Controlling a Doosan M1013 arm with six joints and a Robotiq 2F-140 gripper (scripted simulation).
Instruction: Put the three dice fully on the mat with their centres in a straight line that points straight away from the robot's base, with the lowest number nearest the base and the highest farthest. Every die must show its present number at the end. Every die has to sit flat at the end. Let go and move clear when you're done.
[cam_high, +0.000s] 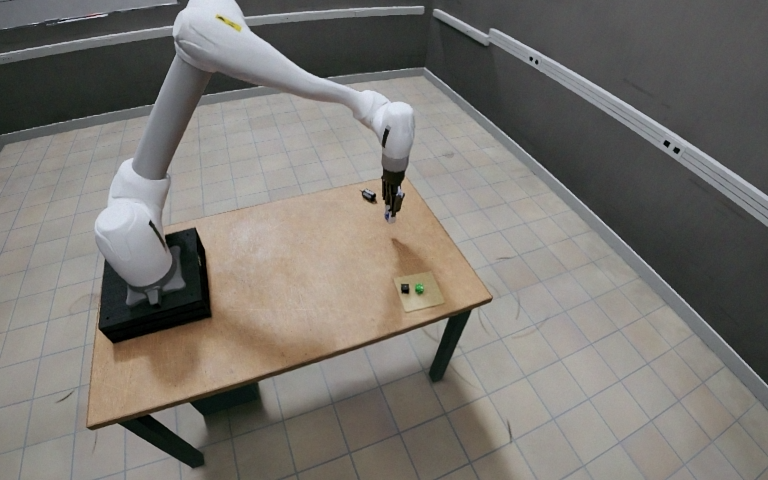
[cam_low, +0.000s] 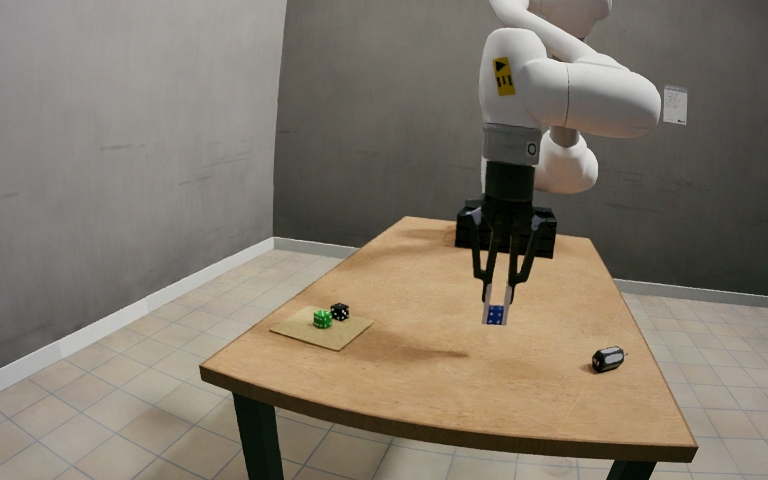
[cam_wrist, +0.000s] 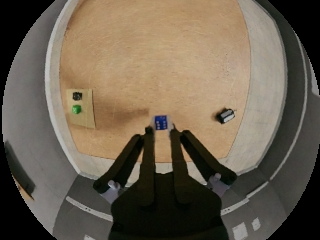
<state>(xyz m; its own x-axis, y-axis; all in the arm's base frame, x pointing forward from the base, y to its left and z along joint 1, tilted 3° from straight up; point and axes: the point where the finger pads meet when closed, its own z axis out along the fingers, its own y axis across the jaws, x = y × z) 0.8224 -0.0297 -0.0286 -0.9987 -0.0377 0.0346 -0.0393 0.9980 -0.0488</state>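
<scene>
My hand is 29 cm to the left of the green die, 8 cm above it and 3 cm past it. Round my hand: tan mat 29 cm to the right, 10 cm below, 3 cm behind; blue die 2 cm below; black die 28 cm to the right, 8 cm below, 8 cm behind.
</scene>
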